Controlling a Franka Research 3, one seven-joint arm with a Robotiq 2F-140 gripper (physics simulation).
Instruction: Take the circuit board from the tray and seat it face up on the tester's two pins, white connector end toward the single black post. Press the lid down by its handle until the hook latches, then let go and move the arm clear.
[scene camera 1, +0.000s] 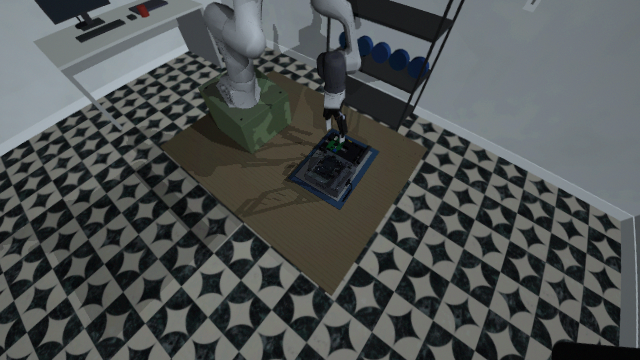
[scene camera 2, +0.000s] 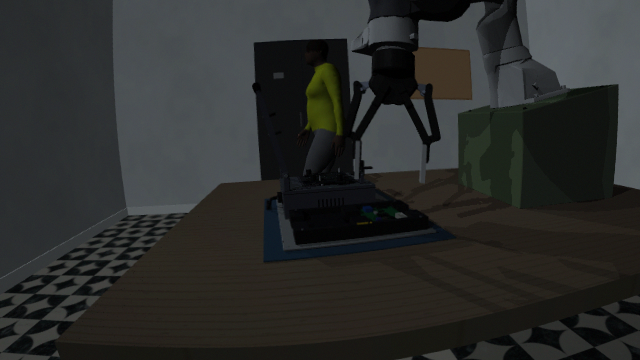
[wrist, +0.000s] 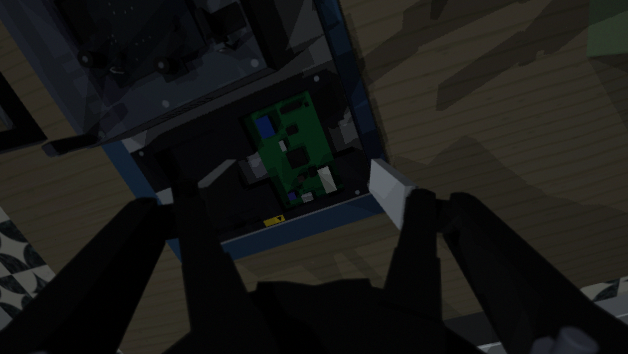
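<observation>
The green circuit board (scene camera 1: 333, 145) (scene camera 2: 384, 214) (wrist: 295, 150) lies face up in the black tray (scene camera 2: 330, 232) (wrist: 190, 135). Its white connector (wrist: 327, 179) is at the end away from the tester. My gripper (scene camera 1: 335, 134) (scene camera 2: 390, 179) (wrist: 305, 175) is open and empty, above the tray. In the wrist view its fingertips stand to either side of the board, which is turned at a slant to them. The grey tester (scene camera 2: 300, 200) (wrist: 210, 82) is beside the tray, with two dark round posts on top. The lid (scene camera 2: 270, 125) is raised, its handle end (scene camera 2: 256, 87) high.
Tray and tester stand on a blue mat (scene camera 2: 275, 250) (wrist: 305, 232) on the wooden table top (scene camera 1: 280, 235). The green robot base block (scene camera 1: 250, 125) (scene camera 2: 560, 150) stands near one table edge. A person in yellow (scene camera 2: 324, 100), a shelf rack and a desk are in the background.
</observation>
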